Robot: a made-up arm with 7 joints. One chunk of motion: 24 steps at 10 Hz.
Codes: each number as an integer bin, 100 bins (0 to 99) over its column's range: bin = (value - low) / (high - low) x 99, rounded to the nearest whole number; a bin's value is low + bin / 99 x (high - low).
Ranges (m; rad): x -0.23..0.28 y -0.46..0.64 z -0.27..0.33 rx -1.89..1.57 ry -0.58..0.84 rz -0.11..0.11
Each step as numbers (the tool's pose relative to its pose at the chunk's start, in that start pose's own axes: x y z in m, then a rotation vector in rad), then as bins.
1 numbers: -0.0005 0.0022 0.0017 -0.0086 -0.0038 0.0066
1 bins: 45 42 45 54 40 52
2 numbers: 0.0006 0.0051 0.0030 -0.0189 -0.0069 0.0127
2 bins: 45 42 45 54 40 55
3 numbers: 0.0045 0.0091 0.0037 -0.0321 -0.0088 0.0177
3 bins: 46 42 45 53 40 57
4 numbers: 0.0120 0.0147 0.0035 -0.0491 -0.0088 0.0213
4 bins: 47 43 45 53 40 59
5 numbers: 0.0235 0.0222 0.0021 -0.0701 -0.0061 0.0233
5 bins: 49 43 45 52 40 60
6 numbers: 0.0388 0.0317 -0.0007 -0.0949 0.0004 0.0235
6 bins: 52 44 44 51 40 60
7 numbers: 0.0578 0.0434 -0.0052 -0.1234 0.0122 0.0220
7 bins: 56 45 44 51 41 59
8 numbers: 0.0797 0.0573 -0.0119 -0.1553 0.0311 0.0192
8 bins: 60 47 43 50 43 58
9 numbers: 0.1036 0.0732 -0.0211 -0.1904 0.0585 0.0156
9 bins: 65 48 41 49 45 57
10 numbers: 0.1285 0.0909 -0.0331 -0.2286 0.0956 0.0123
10 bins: 70 50 39 48 47 55
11 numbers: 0.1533 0.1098 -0.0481 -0.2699 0.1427 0.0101
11 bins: 74 51 37 46 50 54
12 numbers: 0.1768 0.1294 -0.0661 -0.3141 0.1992 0.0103
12 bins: 79 53 34 45 54 54
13 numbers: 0.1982 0.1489 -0.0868 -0.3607 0.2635 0.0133
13 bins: 83 55 30 44 59 55
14 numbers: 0.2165 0.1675 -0.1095 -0.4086 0.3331 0.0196
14 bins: 87 56 26 42 64 58
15 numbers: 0.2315 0.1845 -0.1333 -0.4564 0.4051 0.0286
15 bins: 90 58 23 41 69 62
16 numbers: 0.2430 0.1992 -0.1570 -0.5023 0.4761 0.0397
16 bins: 92 59 19 40 74 67
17 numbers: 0.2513 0.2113 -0.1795 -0.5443 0.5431 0.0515
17 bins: 93 60 15 39 78 73
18 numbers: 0.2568 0.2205 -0.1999 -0.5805 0.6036 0.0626
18 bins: 94 61 12 37 83 78
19 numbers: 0.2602 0.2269 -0.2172 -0.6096 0.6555 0.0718
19 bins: 95 62 9 37 86 82
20 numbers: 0.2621 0.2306 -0.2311 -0.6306 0.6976 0.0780
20 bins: 96 62 6 36 89 85
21 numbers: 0.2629 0.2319 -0.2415 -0.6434 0.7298 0.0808
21 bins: 96 62 5 36 91 86
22 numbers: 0.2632 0.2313 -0.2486 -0.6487 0.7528 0.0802
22 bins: 96 62 4 36 93 86
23 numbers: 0.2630 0.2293 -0.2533 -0.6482 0.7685 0.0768
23 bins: 96 62 3 36 94 84
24 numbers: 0.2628 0.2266 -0.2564 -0.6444 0.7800 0.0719
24 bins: 96 62 2 36 95 82
